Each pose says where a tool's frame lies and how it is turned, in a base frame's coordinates. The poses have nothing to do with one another.
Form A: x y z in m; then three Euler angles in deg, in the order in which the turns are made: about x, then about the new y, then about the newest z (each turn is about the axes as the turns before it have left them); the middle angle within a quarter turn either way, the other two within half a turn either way.
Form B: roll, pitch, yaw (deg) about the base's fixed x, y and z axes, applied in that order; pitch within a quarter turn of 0, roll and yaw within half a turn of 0; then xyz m. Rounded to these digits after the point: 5 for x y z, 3 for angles.
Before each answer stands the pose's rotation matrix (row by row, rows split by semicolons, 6 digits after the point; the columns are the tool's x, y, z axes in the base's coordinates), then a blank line. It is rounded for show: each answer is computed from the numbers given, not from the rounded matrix.
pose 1, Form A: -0.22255, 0.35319, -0.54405, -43.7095, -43.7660, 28.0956
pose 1, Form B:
0.637072 -0.340102 -0.691715; 0.762076 0.412574 0.499022; 0.115665 -0.845052 0.522023

-58.295, -6.642, 50.105, -0.22255, 0.35319, -0.54405
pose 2, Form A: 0.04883, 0.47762, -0.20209, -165.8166, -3.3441, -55.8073
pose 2, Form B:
0.561021 0.825744 -0.058332; 0.809970 -0.533024 0.244609; 0.170892 -0.184478 -0.967866

-169.209, -9.840, 55.292, 0.04883, 0.47762, -0.20209
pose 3, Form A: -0.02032, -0.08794, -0.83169, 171.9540, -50.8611, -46.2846
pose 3, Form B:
0.436209 0.456221 -0.775618; 0.640642 -0.762740 -0.088348; -0.631901 -0.458355 -0.624989

-143.744, 39.191, 55.749, -0.02032, -0.08794, -0.83169
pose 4, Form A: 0.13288, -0.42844, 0.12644, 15.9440, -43.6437, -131.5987
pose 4, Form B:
-0.480435 0.541152 -0.690172; -0.593176 -0.780146 -0.198784; -0.646007 0.313890 0.695807

24.281, 40.241, -129.005, 0.13288, -0.42844, 0.12644
